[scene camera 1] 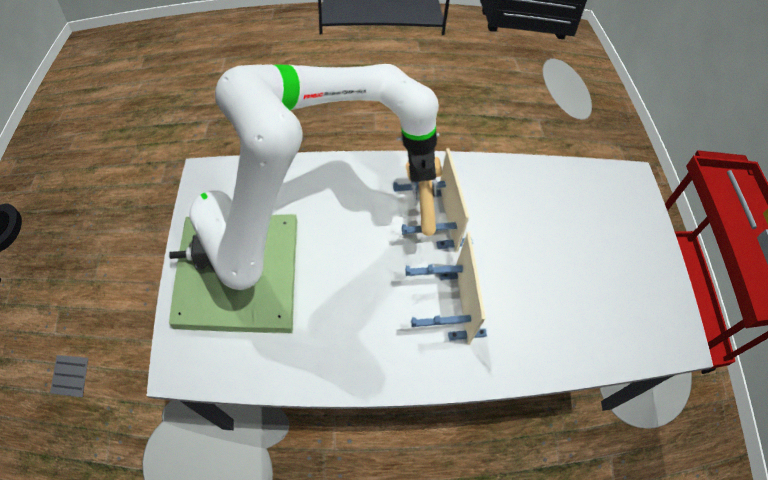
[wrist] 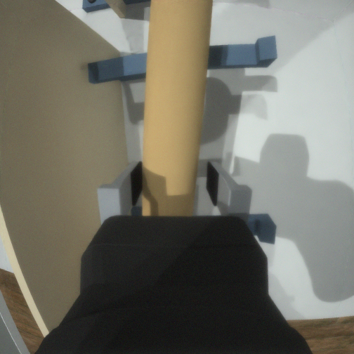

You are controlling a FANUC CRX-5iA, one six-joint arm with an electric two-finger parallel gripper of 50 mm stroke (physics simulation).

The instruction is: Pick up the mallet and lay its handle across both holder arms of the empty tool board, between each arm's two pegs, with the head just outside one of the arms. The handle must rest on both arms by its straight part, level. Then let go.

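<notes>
The mallet's light wooden handle [scene camera 1: 428,210] [wrist: 177,90] lies across both blue arms of the far tool board [scene camera 1: 455,198] [wrist: 60,125]. It crosses the near arm [scene camera 1: 447,226] [wrist: 235,56] inward of the outer peg; the inner peg is partly hidden. The far arm [scene camera 1: 403,186] [wrist: 264,227] is mostly hidden by the gripper in the wrist view. The mallet head [scene camera 1: 434,167] shows behind the gripper, at the far arm; its exact gap is hidden. Exact contact with the arms cannot be told. My gripper [scene camera 1: 424,181] [wrist: 174,174] is open, with its fingers apart on both sides of the handle.
A second tool board [scene camera 1: 474,288] with two blue arms stands nearer the camera, in line with the first. The board panel rises close beside one finger. The green base plate [scene camera 1: 271,305] is at the left of the white table [scene camera 1: 566,254]. A red cart [scene camera 1: 719,226] stands right of the table.
</notes>
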